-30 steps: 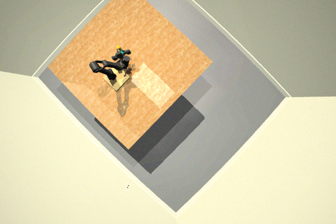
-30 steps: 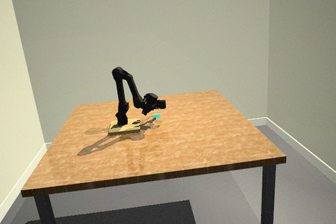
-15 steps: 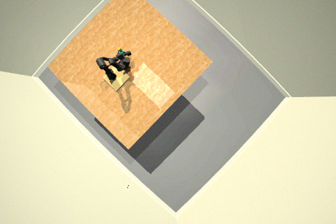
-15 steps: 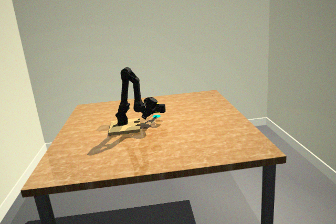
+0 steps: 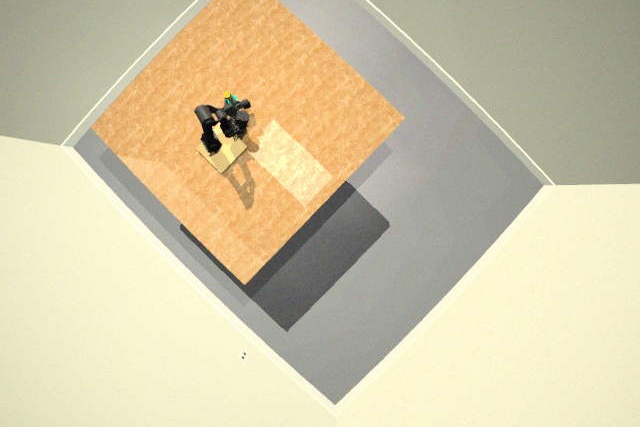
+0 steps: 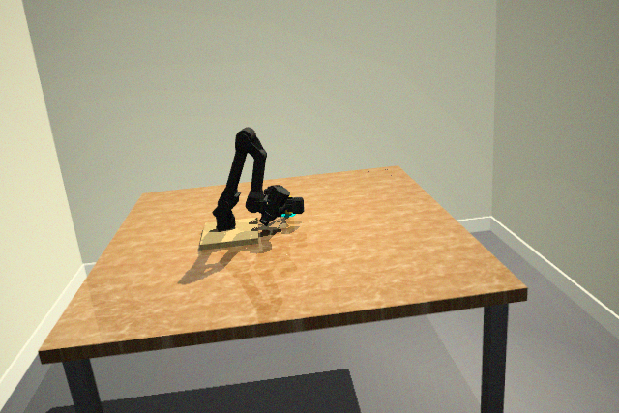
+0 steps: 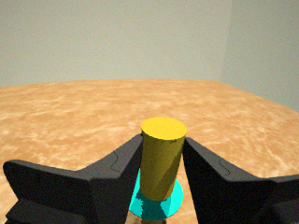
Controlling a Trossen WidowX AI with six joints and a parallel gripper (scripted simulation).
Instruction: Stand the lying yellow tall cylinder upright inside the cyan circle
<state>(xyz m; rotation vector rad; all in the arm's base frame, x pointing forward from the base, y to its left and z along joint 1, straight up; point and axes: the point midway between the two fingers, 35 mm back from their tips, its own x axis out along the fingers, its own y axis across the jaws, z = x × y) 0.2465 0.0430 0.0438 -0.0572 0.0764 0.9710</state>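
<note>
My gripper tip is now 6 cm above the cyan circle. Also, from my gripper tip: yellow tall cylinder 2 cm below.
</note>
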